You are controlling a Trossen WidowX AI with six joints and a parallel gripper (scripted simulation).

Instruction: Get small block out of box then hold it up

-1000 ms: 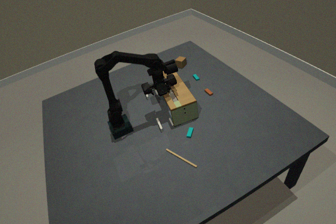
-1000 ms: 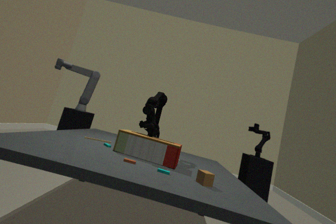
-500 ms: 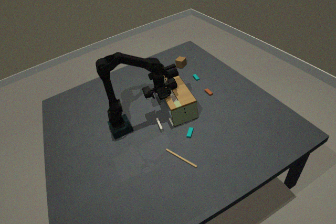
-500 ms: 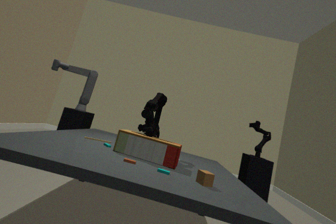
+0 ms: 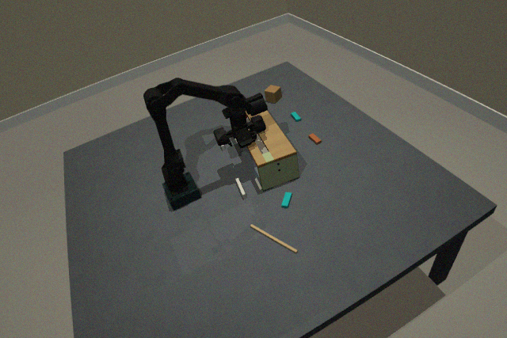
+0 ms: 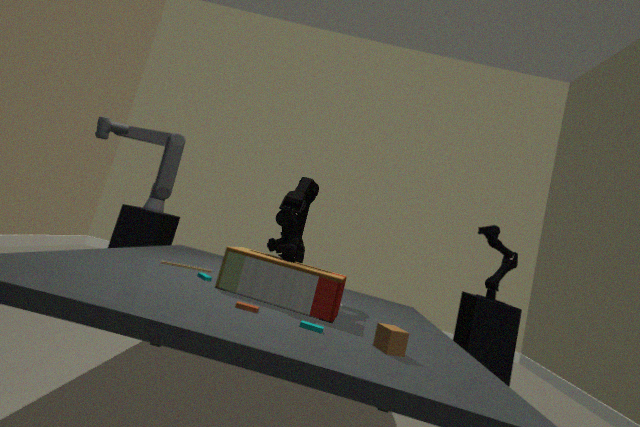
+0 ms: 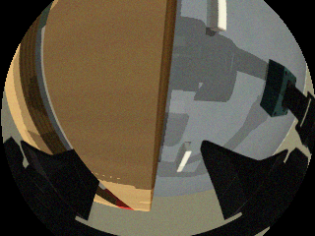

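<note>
Right now my gripper tip is 5 cm short of the tan block and 2 cm to the right of it. Also, from my gripper tip: larger tan cube 31 cm to the left, 30 cm ahead, 6 cm below; box 4 cm ahead, 2 cm below, 1 cm to the right; wooden stick 40 cm to the right, 8 cm below, 8 cm behind.
</note>
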